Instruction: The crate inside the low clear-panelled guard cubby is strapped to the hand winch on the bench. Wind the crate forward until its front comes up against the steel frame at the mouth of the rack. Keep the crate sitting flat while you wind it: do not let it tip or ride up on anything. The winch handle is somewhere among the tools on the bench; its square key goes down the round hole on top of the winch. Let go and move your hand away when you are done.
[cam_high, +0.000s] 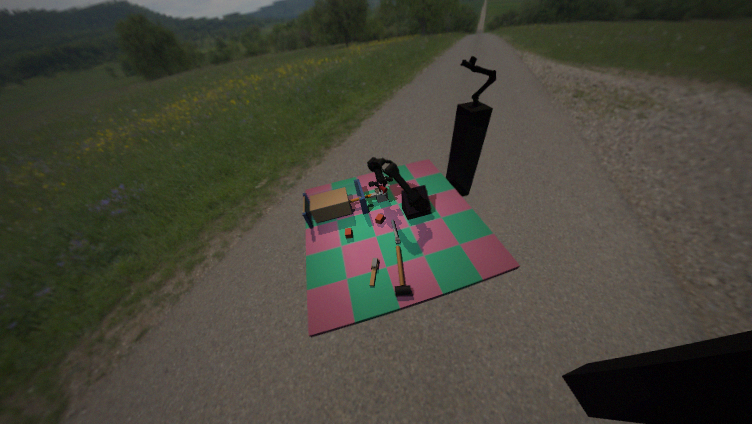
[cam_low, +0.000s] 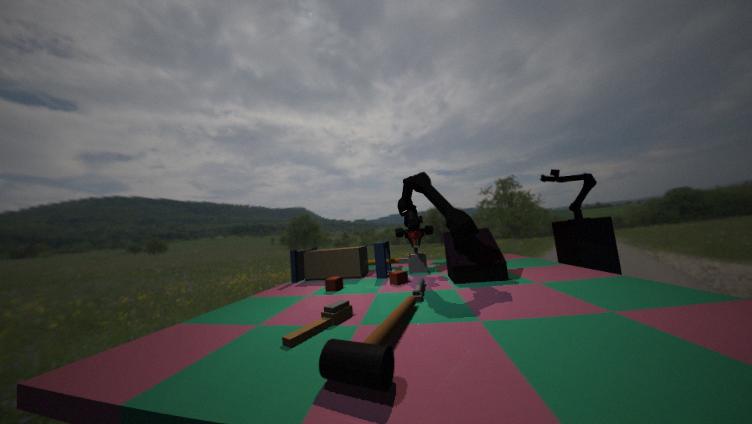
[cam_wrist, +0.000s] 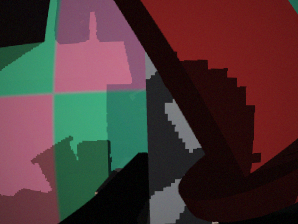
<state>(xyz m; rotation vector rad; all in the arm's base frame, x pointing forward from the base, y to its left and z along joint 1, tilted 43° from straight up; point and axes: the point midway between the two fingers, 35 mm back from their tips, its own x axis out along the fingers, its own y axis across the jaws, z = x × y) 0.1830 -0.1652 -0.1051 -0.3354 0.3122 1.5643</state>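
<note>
The red knob is 30 mm to the left of my gripper tip and 50 mm above it. Round my gripper tip: grey winch (10 mm behind, 80 mm to the right, 90 mm below); frame (160 mm ahead, 70 mm to the right, 20 mm below); winch handle (20 mm above).
</note>
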